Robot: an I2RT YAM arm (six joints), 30 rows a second.
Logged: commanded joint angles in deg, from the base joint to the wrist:
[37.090, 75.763, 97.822, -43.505, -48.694, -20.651]
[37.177, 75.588, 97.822, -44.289, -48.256, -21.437]
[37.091, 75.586, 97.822, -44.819, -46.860, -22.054]
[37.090, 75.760, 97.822, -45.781, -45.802, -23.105]
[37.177, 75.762, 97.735, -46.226, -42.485, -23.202]
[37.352, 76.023, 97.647, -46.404, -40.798, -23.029]
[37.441, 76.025, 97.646, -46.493, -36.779, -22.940]
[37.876, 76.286, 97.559, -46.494, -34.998, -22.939]
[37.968, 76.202, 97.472, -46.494, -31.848, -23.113]
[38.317, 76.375, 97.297, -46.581, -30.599, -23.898]
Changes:
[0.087, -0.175, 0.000, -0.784, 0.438, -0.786]
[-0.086, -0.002, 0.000, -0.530, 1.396, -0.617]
[-0.001, 0.174, 0.000, -0.962, 1.058, -1.051]
[0.087, 0.002, -0.087, -0.445, 3.317, -0.097]
[0.175, 0.261, -0.088, -0.178, 1.687, 0.173]
[0.089, 0.002, -0.001, -0.089, 4.019, 0.089]
[0.435, 0.261, -0.087, -0.001, 1.781, 0.001]
[0.092, -0.084, -0.087, 0.000, 3.150, -0.174]
[0.349, 0.173, -0.175, -0.087, 1.249, -0.785]

